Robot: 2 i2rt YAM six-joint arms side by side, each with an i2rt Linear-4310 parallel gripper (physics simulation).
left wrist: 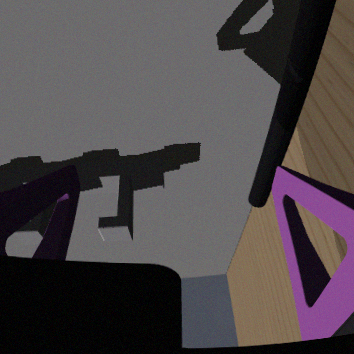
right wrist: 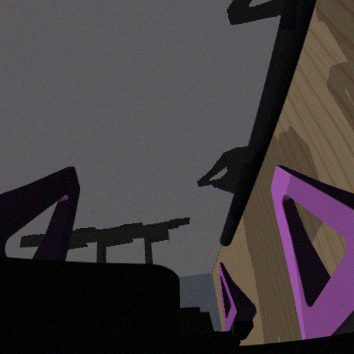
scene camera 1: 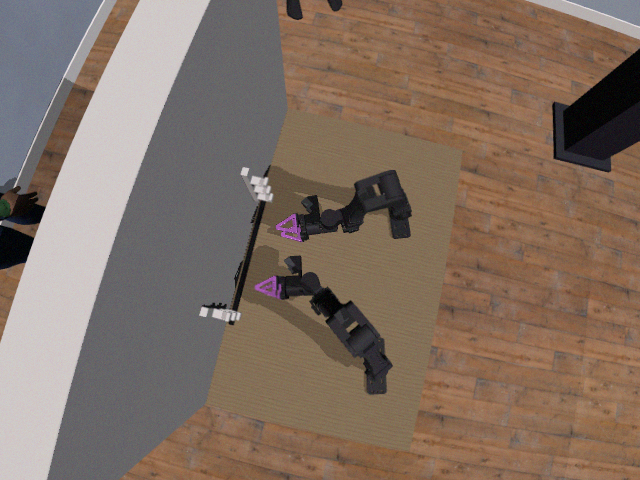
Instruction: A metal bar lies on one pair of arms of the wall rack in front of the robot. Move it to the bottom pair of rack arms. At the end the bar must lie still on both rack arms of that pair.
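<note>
The black metal bar runs low along the foot of the wall, below the rack arms and clear of them; whether it touches the floor I cannot tell. White stepped rack arms stick out of the wall as an upper group and a lower group in the scene view; one rack arm shows in the left wrist view. My left gripper and right gripper are open and empty, a little away from the wall, with the bar outside their fingers.
The grey wall stands at the left of the scene view. A tan mat lies under both arms. A black column stands at the upper right. Dark arm and rack shadows fall on the wall.
</note>
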